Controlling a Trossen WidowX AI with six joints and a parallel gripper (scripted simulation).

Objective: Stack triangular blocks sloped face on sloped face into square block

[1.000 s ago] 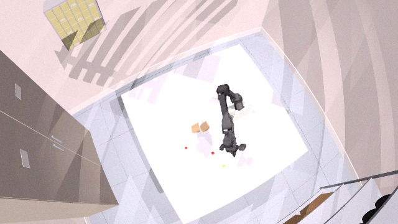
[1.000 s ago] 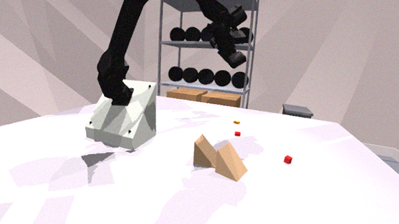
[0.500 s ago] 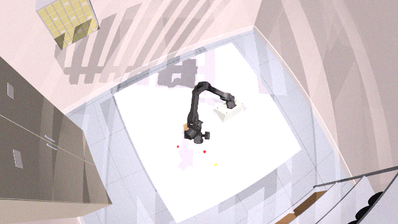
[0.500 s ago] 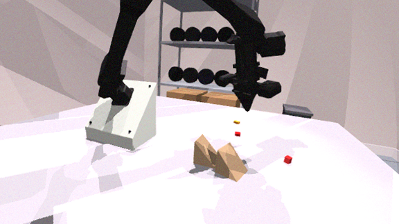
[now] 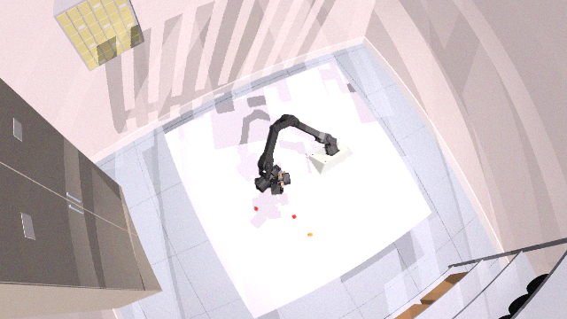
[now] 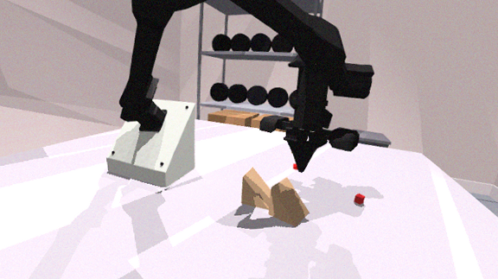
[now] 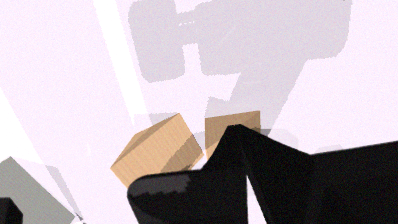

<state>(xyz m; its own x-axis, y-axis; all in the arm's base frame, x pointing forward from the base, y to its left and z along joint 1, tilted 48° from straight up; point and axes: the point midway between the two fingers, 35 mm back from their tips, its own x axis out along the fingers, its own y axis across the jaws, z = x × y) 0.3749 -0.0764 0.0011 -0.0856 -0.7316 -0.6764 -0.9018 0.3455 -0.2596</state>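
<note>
Right now my gripper tip is 14 cm short of the small red cube, 6 cm above it and 4 cm to the right of it. From my gripper tip the other things lie so: small orange piece: 34 cm to the left, 7 cm below, 1 cm behind.
</note>
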